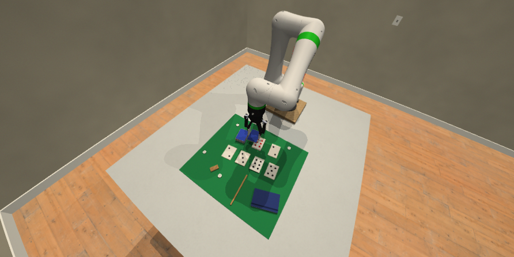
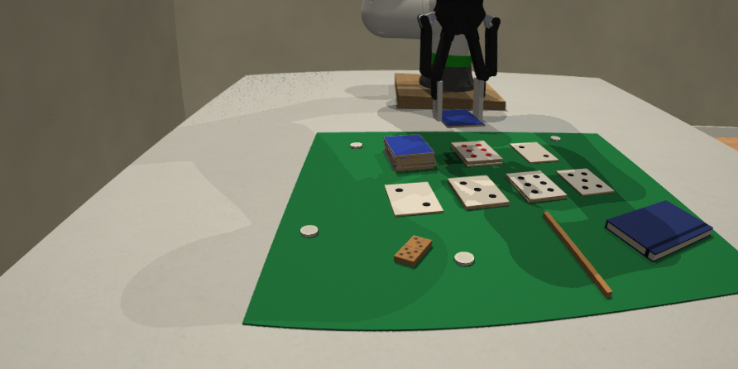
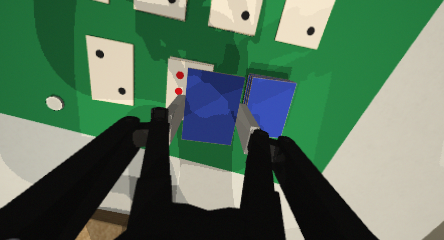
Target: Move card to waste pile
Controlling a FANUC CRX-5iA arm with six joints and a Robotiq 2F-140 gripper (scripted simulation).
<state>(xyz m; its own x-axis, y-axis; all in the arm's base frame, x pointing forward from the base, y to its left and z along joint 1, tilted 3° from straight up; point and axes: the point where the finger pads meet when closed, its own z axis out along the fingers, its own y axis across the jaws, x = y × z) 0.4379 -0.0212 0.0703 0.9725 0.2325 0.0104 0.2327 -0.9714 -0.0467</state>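
Now: hand 150 mm to the right of the two-pip card, 100 mm above it and 20 mm past it. From my hand the other things lie so: green mat 140 mm ahead, 110 mm below, 50 mm to the left; then wooden stick 290 mm ahead, 120 mm to the left, 90 mm below.
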